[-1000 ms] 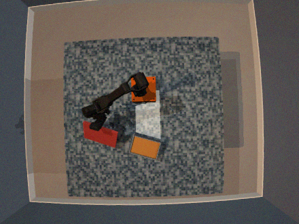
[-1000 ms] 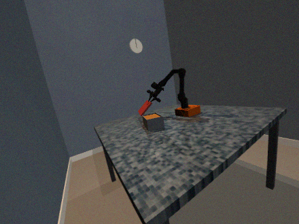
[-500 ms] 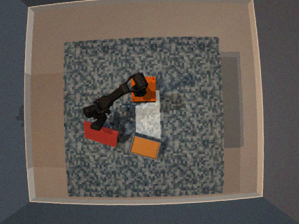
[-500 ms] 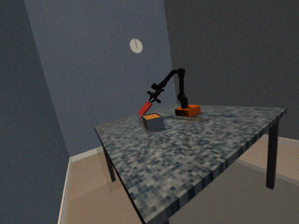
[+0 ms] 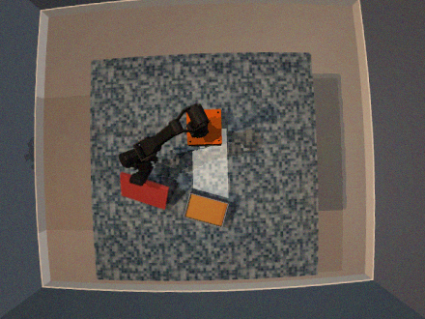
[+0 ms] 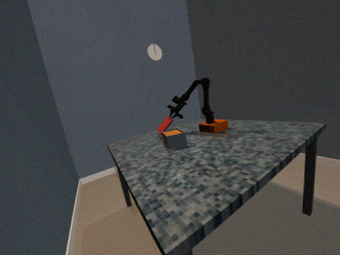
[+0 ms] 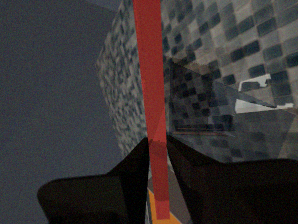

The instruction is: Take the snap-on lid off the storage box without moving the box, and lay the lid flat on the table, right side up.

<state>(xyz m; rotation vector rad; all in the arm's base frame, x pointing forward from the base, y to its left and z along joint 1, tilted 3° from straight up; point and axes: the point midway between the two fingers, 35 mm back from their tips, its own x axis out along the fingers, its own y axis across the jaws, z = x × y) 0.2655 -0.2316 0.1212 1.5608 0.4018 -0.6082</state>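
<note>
The lid is 60 mm ahead of my gripper tip, 50 mm below it and 10 mm to the right of it. Round my gripper tip: storage box 310 mm to the left, 120 mm ahead, 110 mm below.
</note>
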